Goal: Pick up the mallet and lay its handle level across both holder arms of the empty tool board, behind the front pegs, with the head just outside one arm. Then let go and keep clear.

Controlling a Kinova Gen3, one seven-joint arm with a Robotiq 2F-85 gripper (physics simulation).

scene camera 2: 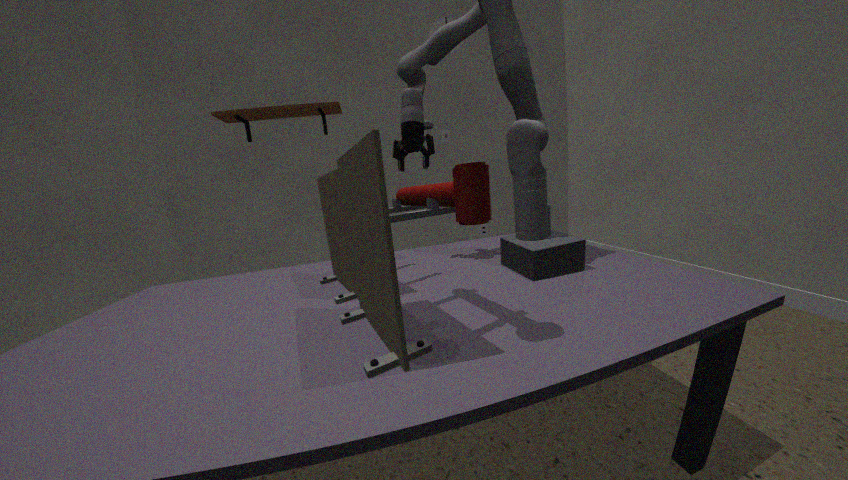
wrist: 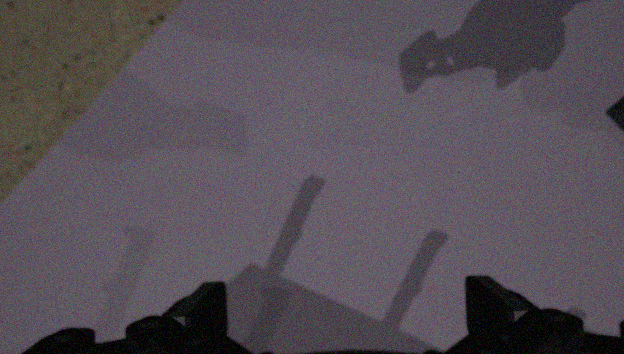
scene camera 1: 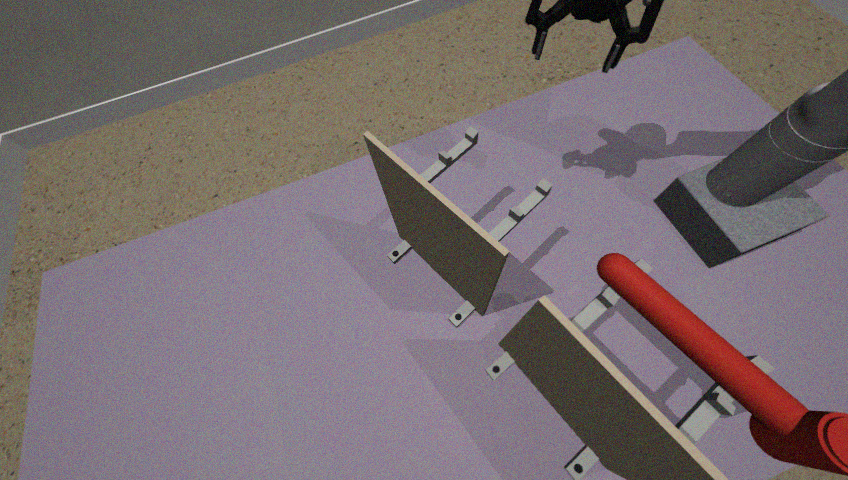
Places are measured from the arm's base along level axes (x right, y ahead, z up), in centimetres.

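Pixels of known places: gripper, fingertip midpoint: [scene camera 2: 413,170] [wrist: 344,305] [scene camera 1: 570,62]; arm's base, link origin: [scene camera 2: 531,236] [scene camera 1: 734,185].
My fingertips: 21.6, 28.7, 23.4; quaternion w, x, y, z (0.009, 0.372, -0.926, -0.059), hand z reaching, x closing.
Ahead of a thing's pixels: the offset from my fingertips to its top centre, as dx, dy, dz. Level surfaces: height alone.
The red mallet @(-38.0, +7.0, -3.4) [scene camera 1: 684,333] [scene camera 2: 428,194] lies across both arms of the nearer tool board [scene camera 1: 618,392] [scene camera 2: 371,237]. Its head @(-49.0, +4.6, -3.8) [scene camera 2: 471,193] is outside one arm, and scene camera 1 cuts it off at the right edge. The empty tool board [scene camera 1: 437,220] [scene camera 2: 328,205] stands farther back. Its two holder arms [scene camera 1: 458,148] [scene camera 1: 529,202] carry upright pegs and hold nothing. My gripper [scene camera 1: 571,64] [scene camera 2: 414,168] [wrist: 344,305] is open and empty, pointing down, high up and apart from the mallet. Neither the mallet nor the holder arms show in the wrist view; shadows of arms do.
The robot's grey base block [scene camera 1: 773,223] [scene camera 2: 541,258] stands on the lilac table @(dz -32.4) [scene camera 1: 238,356] [scene camera 2: 238,380] on the arms' side of the boards. Flat feet stick out under both boards. A brown wall shelf [scene camera 2: 285,111] hangs behind. A table edge crosses the wrist view's upper left.
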